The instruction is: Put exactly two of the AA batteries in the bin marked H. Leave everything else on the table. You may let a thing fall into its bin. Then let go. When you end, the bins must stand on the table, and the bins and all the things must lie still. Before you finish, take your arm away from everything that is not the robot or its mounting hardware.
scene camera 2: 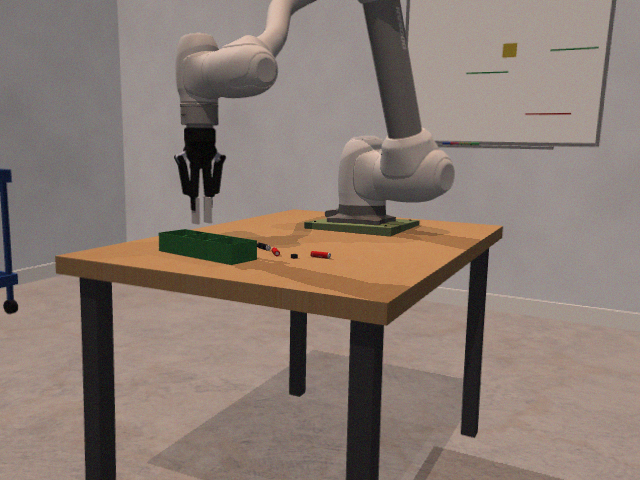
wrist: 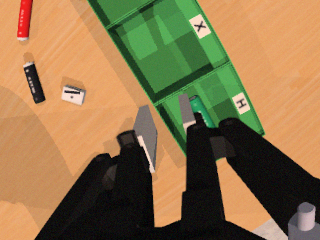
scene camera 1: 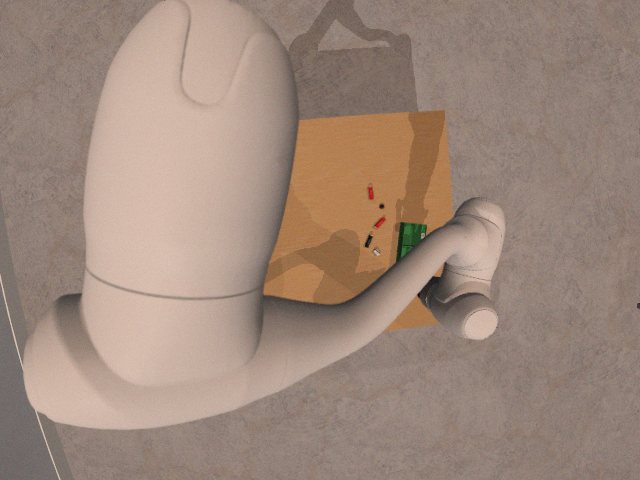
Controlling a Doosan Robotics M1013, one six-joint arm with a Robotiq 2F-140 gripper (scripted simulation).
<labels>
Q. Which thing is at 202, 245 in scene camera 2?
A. A green bin.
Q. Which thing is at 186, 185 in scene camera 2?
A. The gripper.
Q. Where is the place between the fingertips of the gripper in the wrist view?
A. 167, 114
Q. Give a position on a green bin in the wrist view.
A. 162, 52
</labels>
